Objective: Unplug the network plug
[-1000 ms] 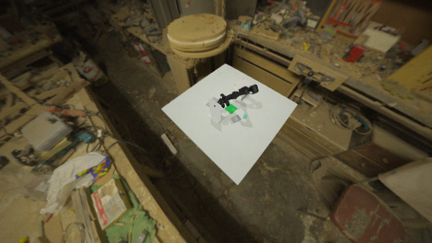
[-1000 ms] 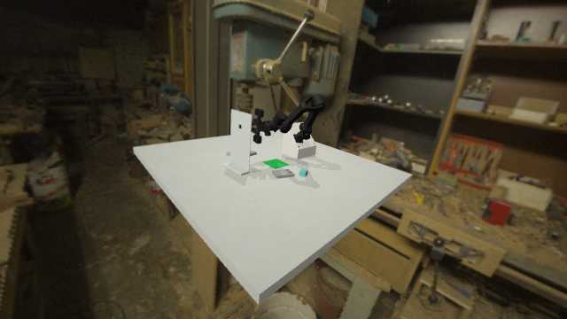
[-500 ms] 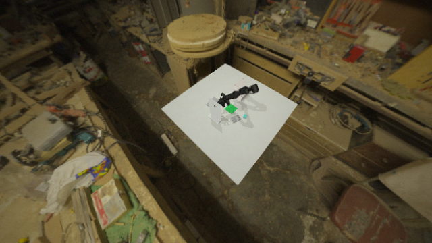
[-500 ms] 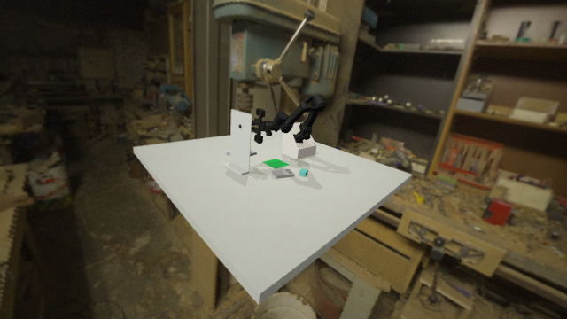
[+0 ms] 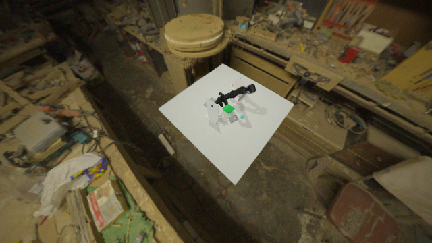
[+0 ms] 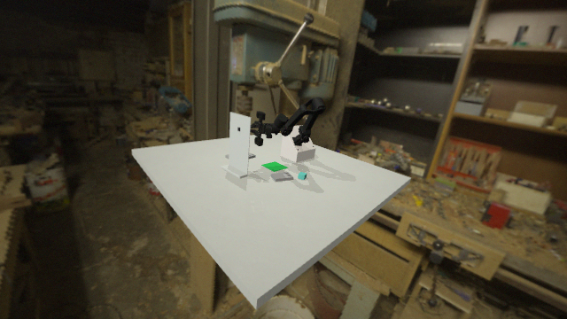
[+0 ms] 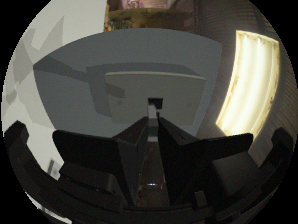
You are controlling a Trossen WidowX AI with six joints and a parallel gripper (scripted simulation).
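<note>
The green marked square is 20 cm behind my gripper tip, 3 cm to the left of it and 23 cm below it. The rest, counted from my gripper tip: white upright panel: 5 cm ahead, 1 cm to the left, 9 cm below; then small teal block: 25 cm behind, 23 cm to the left, 22 cm below; then network plug: right at my gripper tip.
</note>
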